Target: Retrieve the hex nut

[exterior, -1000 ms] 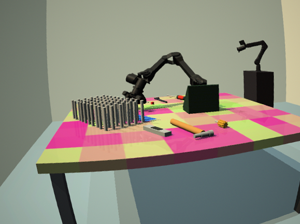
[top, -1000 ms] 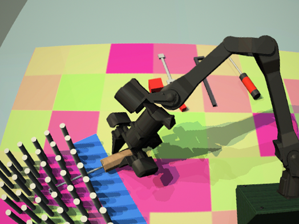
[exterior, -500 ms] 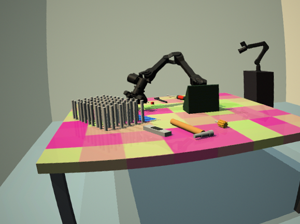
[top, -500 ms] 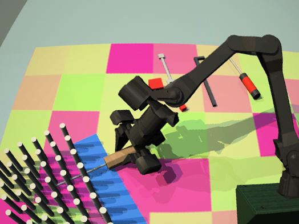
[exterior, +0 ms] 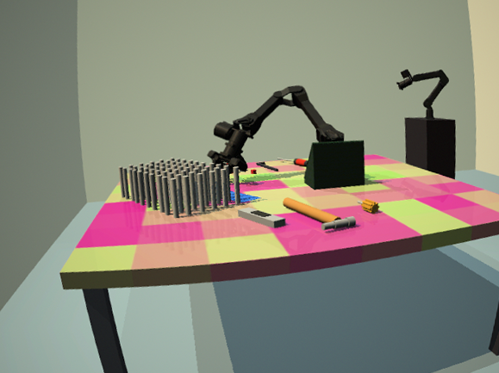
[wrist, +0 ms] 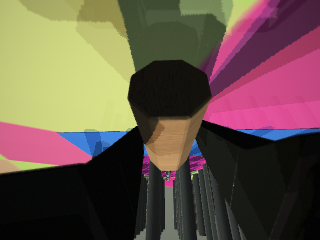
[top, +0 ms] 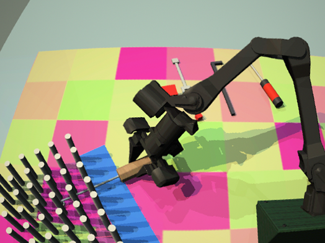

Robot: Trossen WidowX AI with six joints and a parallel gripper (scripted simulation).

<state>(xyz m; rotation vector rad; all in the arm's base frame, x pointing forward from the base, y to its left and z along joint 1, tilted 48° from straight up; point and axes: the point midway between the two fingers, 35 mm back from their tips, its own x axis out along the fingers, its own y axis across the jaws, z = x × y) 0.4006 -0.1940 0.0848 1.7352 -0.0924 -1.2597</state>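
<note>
Now: gripper tip 9 cm short of the wooden-handled awl and 4 cm to the right of it. Also, from my gripper tip: blue taped strip (11 cm to the left, 3 cm ahead, 2 cm below); then red block (24 cm to the right, 10 cm behind); then hex nut (19 cm ahead, 9 cm to the left, 1 cm below).
</note>
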